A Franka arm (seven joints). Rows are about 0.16 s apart.
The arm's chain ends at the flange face. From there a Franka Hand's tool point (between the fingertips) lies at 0.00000 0.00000 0.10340 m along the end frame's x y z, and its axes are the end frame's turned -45 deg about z.
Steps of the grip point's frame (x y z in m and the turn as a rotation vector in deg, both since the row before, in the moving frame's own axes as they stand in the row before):
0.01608, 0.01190, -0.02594, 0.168, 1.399, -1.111
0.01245, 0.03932, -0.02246, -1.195, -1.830, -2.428
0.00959, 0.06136, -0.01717, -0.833, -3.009, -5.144
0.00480, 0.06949, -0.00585, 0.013, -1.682, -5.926
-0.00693, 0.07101, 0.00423, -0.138, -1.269, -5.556
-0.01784, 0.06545, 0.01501, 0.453, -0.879, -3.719
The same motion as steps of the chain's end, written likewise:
0.01823, -0.00094, -0.02591, 1.108, 0.870, -1.111
0.03734, 0.01512, -0.02238, -2.139, -0.449, -2.428
0.05272, 0.03159, -0.01702, -2.717, -1.539, -5.144
0.05458, 0.04351, -0.00581, -1.180, -1.199, -5.926
0.04667, 0.05325, 0.00426, -0.995, -0.800, -5.556
0.03535, 0.05830, 0.01503, -0.301, -0.942, -3.719

